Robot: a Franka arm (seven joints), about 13 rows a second.
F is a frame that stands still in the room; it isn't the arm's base.
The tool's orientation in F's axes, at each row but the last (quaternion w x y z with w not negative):
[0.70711 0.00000 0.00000 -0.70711]
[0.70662 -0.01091 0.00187 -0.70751]
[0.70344 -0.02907 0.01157 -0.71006]
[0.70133 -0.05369 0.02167 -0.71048]
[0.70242 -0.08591 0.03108 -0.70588]
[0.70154 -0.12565 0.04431 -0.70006]
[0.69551 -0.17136 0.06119 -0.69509]
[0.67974 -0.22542 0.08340 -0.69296]
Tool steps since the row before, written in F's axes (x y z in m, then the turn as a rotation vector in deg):
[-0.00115 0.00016 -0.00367 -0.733 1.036 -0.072]
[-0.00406 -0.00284 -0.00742 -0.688 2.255 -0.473]
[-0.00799 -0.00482 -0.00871 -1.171 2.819 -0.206]
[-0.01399 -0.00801 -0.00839 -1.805 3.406 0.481]
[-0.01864 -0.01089 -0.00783 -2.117 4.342 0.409]
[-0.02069 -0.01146 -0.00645 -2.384 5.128 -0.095]
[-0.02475 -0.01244 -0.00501 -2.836 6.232 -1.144]
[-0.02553 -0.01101 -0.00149 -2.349 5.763 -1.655]
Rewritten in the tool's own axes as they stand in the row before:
[-0.00016 -0.00115 -0.00367 -1.036 -0.733 -0.072]
[0.00275 -0.00392 -0.00753 -2.260 -0.682 -0.457]
[0.00467 -0.00743 -0.00927 -2.813 -1.186 -0.204]
[0.00776 -0.01290 -0.01018 -3.361 -1.898 0.437]
[0.01022 -0.01697 -0.01161 -4.300 -2.204 0.386]
[0.01032 -0.01842 -0.01246 -5.143 -2.353 -0.073]
[0.01087 -0.02148 -0.01459 -6.406 -2.469 -1.030]
[0.00983 -0.02178 -0.01429 -6.036 -1.783 -1.364]

